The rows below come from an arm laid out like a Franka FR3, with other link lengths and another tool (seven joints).
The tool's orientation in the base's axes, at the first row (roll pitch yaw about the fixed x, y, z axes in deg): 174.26 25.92 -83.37
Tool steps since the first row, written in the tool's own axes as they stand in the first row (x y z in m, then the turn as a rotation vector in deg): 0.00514 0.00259 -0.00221 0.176 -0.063 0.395; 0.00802 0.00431 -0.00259 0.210 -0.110 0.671; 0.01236 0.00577 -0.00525 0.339 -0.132 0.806; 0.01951 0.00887 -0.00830 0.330 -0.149 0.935; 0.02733 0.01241 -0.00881 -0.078 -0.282 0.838; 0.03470 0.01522 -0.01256 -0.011 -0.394 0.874; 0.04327 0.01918 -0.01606 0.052 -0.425 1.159; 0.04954 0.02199 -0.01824 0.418 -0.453 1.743; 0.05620 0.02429 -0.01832 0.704 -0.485 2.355; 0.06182 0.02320 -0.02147 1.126 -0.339 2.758; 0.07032 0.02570 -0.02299 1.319 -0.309 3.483; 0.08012 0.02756 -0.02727 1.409 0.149 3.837; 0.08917 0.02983 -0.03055 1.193 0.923 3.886
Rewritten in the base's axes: -0.00168 -0.00593 -0.00004 0.021 0.019 -0.436; -0.00302 -0.00894 -0.00080 0.030 0.112 -0.702; -0.00360 -0.01416 -0.00019 0.044 0.057 -0.881; -0.00545 -0.02232 -0.00030 0.041 0.122 -0.994; -0.00805 -0.03009 -0.00295 0.144 0.467 -0.741; -0.00948 -0.03869 -0.00256 0.256 0.440 -0.813; -0.01196 -0.04845 -0.00282 0.250 0.508 -1.098; -0.01375 -0.05541 -0.00335 0.228 0.431 -1.783; -0.01531 -0.06176 -0.00599 0.198 0.438 -2.459; -0.01318 -0.06793 -0.00572 0.038 0.207 -2.991; -0.01453 -0.07656 -0.00785 -0.080 0.335 -3.721; -0.01470 -0.08741 -0.00814 -0.574 0.331 -4.036; -0.01550 -0.09723 -0.00896 -1.365 0.422 -3.916
